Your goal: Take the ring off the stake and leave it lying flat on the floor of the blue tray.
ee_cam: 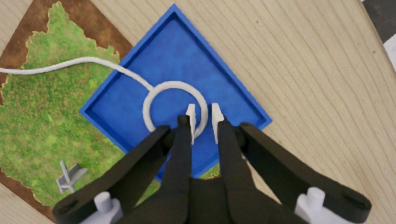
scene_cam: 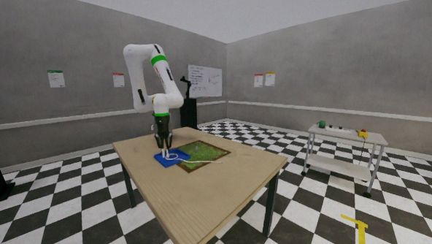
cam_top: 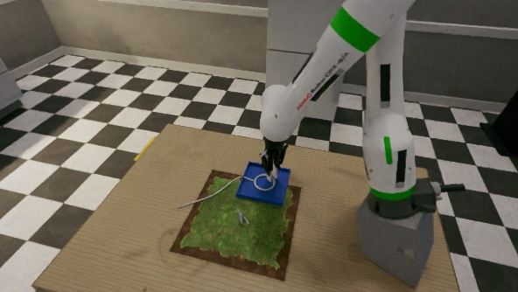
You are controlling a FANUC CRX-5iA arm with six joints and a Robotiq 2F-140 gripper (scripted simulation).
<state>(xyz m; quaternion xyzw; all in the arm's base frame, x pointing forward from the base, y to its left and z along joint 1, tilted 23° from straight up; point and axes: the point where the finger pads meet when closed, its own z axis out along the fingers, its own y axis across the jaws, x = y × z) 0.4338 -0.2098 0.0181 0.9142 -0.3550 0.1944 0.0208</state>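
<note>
The blue tray lies 30 mm to the left of my hand, 30 mm below it and 30 mm ahead of it. From my hand the other things lie so: white stake: 230 mm to the left, 80 mm ahead, 20 mm below; green grass mat: 200 mm to the left, 90 mm ahead, 60 mm below.
</note>
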